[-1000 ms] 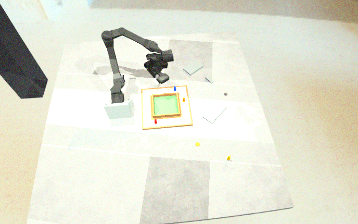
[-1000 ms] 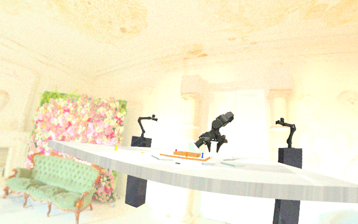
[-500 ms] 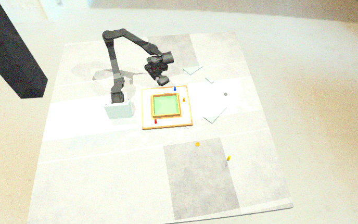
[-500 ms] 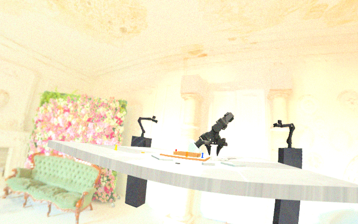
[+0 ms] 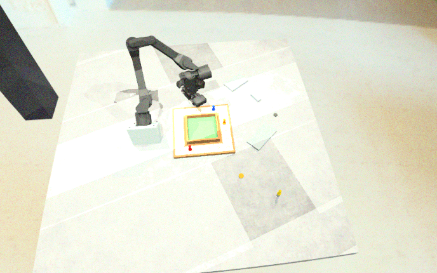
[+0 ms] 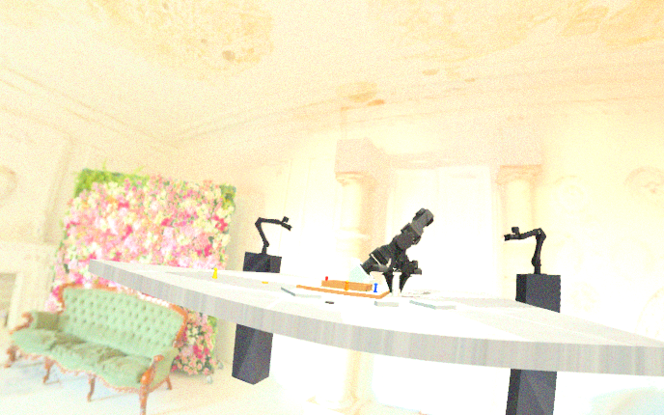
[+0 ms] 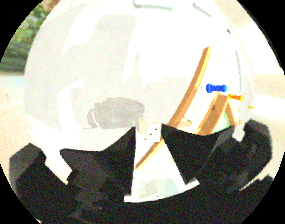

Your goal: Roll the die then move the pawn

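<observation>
My gripper tip is now 1 cm past the red pawn, 28 cm to the left of it and 2 cm below it. Also, from my gripper tip: white die: right at my gripper tip; then green tray: 5 cm ahead, 17 cm to the right; then blue pawn: 11 cm ahead, 6 cm to the right, 2 cm above.
</observation>
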